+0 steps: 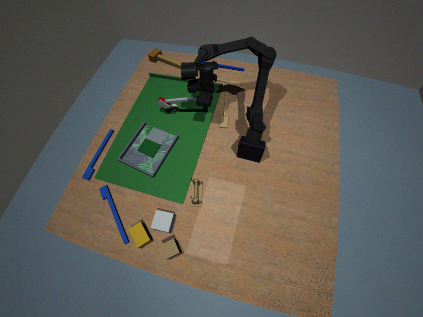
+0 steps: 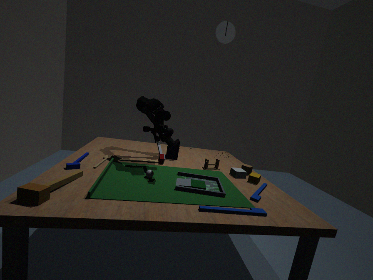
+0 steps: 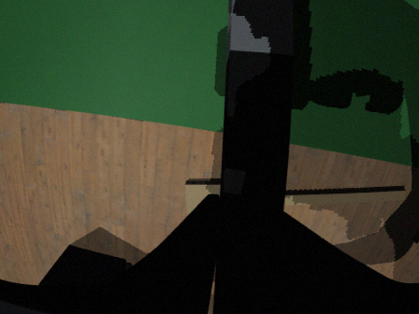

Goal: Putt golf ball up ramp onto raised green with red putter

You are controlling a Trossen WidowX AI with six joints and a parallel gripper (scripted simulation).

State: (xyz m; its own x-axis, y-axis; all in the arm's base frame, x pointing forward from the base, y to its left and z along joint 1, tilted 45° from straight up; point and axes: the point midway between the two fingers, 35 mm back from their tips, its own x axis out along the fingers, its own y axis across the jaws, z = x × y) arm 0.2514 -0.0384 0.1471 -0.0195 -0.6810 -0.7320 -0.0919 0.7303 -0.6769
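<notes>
Right now the red putter is 120 mm ahead of my gripper tip and 20 mm to the left of it. Round my gripper tip: wooden stand 410 mm to the left, 120 mm below, 50 mm behind; then white golf ball 210 mm ahead, 130 mm below, 30 mm to the right.
</notes>
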